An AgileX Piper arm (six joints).
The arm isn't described. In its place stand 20 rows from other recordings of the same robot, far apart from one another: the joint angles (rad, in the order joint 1, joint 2, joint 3, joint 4, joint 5, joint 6), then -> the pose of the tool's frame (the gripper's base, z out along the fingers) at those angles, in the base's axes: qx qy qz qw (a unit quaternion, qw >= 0); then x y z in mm.
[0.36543, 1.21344, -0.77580, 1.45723, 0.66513, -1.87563] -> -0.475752, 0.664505, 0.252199, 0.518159, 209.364, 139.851, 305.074
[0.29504, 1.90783, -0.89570, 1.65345, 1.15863, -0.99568] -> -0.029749, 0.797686, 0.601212, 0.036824, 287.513, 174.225, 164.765
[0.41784, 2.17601, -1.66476, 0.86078, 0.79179, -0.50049] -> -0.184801, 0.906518, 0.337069, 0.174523, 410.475, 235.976, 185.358
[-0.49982, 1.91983, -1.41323, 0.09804, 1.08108, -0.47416] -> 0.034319, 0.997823, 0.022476, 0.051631, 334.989, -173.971, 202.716
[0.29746, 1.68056, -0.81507, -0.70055, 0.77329, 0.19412] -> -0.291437, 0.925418, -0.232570, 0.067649, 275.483, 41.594, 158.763
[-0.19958, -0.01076, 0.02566, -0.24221, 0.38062, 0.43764] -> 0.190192, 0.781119, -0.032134, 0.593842, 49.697, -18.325, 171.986
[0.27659, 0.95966, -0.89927, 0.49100, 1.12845, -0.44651] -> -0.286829, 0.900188, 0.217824, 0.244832, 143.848, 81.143, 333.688
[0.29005, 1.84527, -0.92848, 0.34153, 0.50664, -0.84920] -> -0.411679, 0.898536, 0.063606, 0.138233, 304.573, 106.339, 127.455
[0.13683, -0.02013, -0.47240, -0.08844, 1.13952, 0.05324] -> -0.033246, 0.873448, 0.002022, 0.485776, -7.377, -8.386, 263.626
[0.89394, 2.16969, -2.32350, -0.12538, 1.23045, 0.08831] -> -0.377688, 0.878417, 0.079726, 0.281742, 308.483, 366.810, 340.287
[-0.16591, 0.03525, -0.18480, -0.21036, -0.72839, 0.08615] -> -0.052078, 0.305540, -0.091741, 0.946317, 11.806, 10.848, 325.245
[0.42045, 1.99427, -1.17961, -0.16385, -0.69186, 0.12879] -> -0.184947, 0.697696, 0.181719, 0.667827, 401.076, 189.699, 210.446
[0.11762, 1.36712, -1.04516, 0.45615, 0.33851, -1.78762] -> -0.609395, 0.619126, -0.232683, 0.437242, 303.171, 49.228, 324.079
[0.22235, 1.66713, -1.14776, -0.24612, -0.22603, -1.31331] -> -0.614261, 0.477587, -0.370939, 0.506950, 380.591, 91.141, 296.133
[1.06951, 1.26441, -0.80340, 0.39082, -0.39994, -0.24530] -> -0.276635, 0.651210, 0.350481, 0.613647, 147.880, 241.779, 332.690
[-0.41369, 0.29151, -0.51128, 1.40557, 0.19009, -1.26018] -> 0.093117, 0.598143, -0.051404, 0.794299, 60.872, -8.202, 362.183
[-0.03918, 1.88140, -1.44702, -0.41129, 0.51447, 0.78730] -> 0.247938, 0.893695, -0.020975, 0.373358, 425.850, -34.609, 249.893
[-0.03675, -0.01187, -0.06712, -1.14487, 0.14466, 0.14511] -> -0.264409, 0.614497, -0.404527, 0.623570, 50.050, -13.794, 230.976
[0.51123, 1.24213, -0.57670, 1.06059, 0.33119, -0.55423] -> -0.070699, 0.905490, 0.304764, 0.286720, 189.324, 135.813, 224.982
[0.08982, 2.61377, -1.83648, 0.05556, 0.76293, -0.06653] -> -0.059075, 0.996311, 0.021027, 0.058592, 479.290, 46.672, -1.097
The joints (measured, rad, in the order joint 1, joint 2, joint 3, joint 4, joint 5, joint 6), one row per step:
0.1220 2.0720 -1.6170 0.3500 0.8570 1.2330
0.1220 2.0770 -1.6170 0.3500 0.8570 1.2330
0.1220 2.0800 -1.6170 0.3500 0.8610 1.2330
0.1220 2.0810 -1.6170 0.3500 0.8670 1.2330
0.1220 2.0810 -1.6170 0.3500 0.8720 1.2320
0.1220 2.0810 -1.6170 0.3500 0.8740 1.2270
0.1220 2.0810 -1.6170 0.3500 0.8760 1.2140
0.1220 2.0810 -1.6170 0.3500 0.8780 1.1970
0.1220 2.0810 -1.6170 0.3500 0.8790 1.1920
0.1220 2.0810 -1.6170 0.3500 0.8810 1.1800
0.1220 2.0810 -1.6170 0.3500 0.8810 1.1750
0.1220 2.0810 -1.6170 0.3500 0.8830 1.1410
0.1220 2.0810 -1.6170 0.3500 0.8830 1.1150
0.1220 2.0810 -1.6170 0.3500 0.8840 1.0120
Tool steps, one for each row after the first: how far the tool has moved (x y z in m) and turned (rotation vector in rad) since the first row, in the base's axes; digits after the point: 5 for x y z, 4 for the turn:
0.00038 0.00005 -0.00222 -0.0006 0.0050 0.0000
0.00026 0.00011 -0.00366 -0.0009 0.0117 0.0013
-0.00019 0.00018 -0.00426 -0.0010 0.0184 0.0032
-0.00062 0.00023 -0.00439 -0.0013 0.0228 0.0057
-0.00080 0.00025 -0.00444 -0.0028 0.0232 0.0108
-0.00097 0.00027 -0.00449 -0.0068 0.0212 0.0232
-0.00114 0.00029 -0.00454 -0.0120 0.0180 0.0392
-0.00123 0.00030 -0.00457 -0.0135 0.0174 0.0440
-0.00141 0.00031 -0.00462 -0.0171 0.0157 0.0555
-0.00141 0.00031 -0.00462 -0.0186 0.0142 0.0600
-0.00158 0.00033 -0.00466 -0.0289 0.0058 0.0914
-0.00158 0.00033 -0.00466 -0.0368 -0.0020 0.1149
-0.00167 0.00034 -0.00469 -0.0681 -0.0323 0.2083

